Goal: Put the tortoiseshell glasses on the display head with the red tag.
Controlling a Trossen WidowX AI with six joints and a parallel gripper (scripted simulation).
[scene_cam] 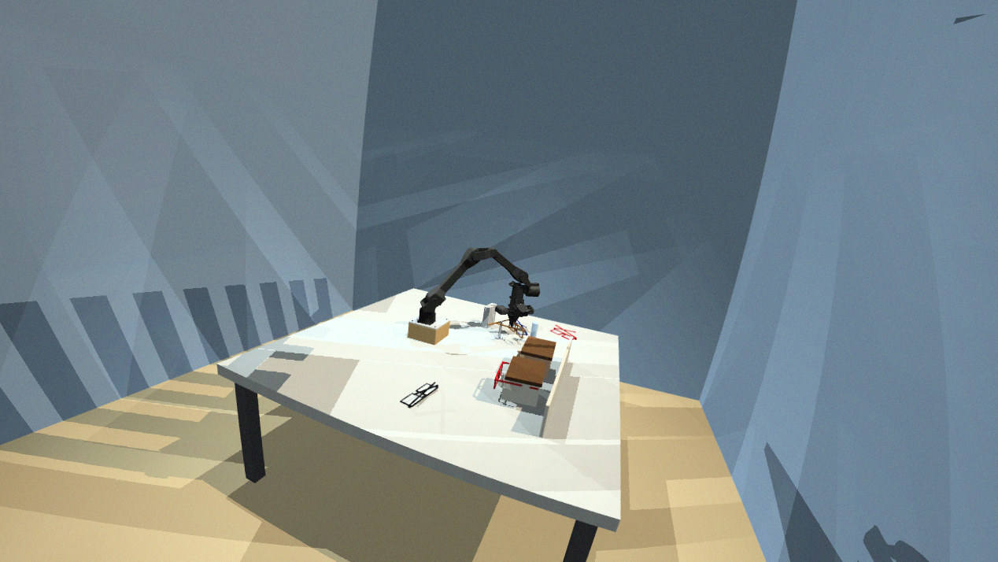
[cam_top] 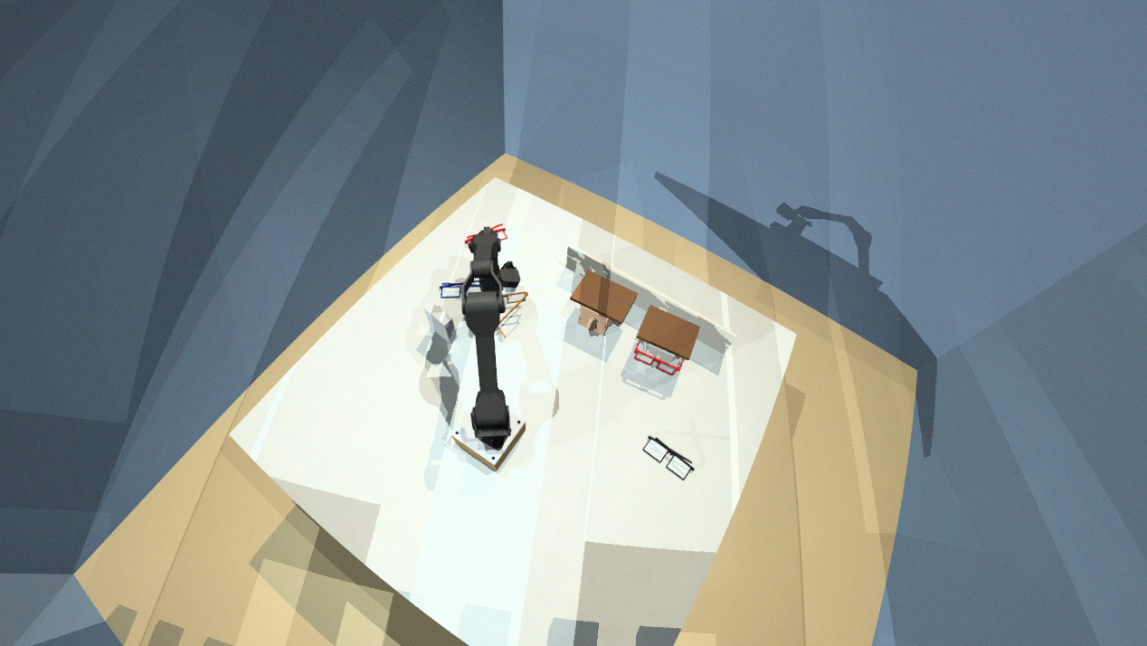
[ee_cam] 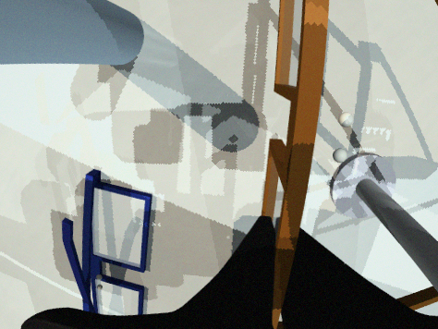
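The grey block lies 140 mm behind my gripper tip and 90 mm to the left of it. From my gripper tip the other things lie so: pale blue cylinder (110 mm ahead, 10 mm below); then low board (410 mm to the right, 260 mm ahead).
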